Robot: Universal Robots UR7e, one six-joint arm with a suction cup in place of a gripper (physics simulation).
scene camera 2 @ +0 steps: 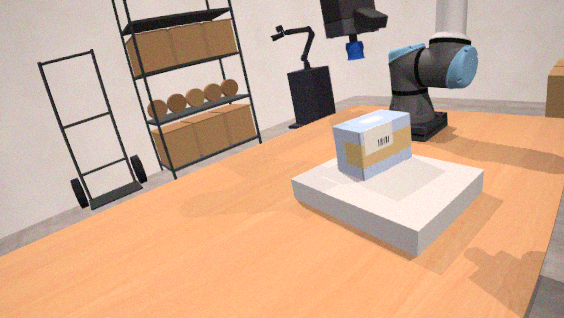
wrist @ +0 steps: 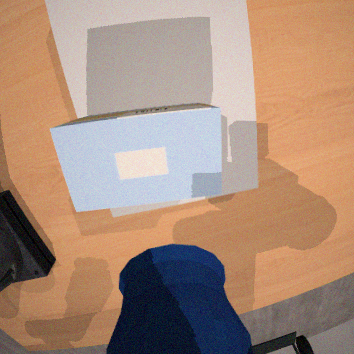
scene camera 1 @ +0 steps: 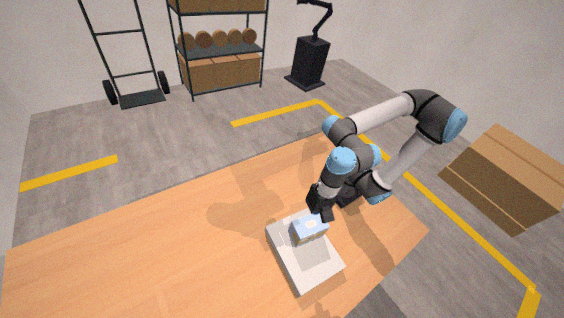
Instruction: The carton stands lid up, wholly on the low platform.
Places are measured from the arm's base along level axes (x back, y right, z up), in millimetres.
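Where they show: hand, tool point: [scene camera 2: 356, 58] [wrist: 172, 284]; arm's base, link origin: [scene camera 2: 411, 117] [scene camera 1: 344, 186].
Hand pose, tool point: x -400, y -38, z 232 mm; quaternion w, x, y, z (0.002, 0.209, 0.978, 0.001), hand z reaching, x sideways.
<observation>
Things, the pixels of their top centre, and the offset from my tool point. Level surfaces: height alone.
- carton, top centre: [wrist: 141, 162] [scene camera 2: 371, 119] [scene camera 1: 311, 223] dx +18, dy -8, dz -129 mm
- low white platform, top centre: [wrist: 165, 97] [scene camera 2: 383, 174] [scene camera 1: 304, 246] dx -30, dy -46, dz -230 mm
- wooden table, surface height: dz -278 mm
The carton [scene camera 1: 309, 231] [scene camera 2: 372, 145] [wrist: 195, 150], pale blue with a tan band, stands upright on the low white platform [scene camera 1: 300, 282] [scene camera 2: 440, 200] [wrist: 232, 65], close to its end nearest the arm base. Its pale blue top bears a cream patch; a barcode label is on the long side in scene camera 2. The carton hides its own far bottom edge, so I cannot tell whether that edge lies wholly within the platform. My blue suction cup [scene camera 2: 355, 50] [wrist: 173, 250] is off and empty. It hangs apart from the carton, above and beyond it in scene camera 2.
The arm base [scene camera 2: 430, 125] stands on the wooden table [scene camera 1: 150, 250] [scene camera 2: 175, 250] beyond the platform. A shelf rack, a hand truck [scene camera 1: 142, 99] [scene camera 2: 117, 195] and a black pedestal [scene camera 1: 310, 62] [scene camera 2: 311, 95] stand behind. A large box [scene camera 1: 500, 175] is on the floor at right.
</observation>
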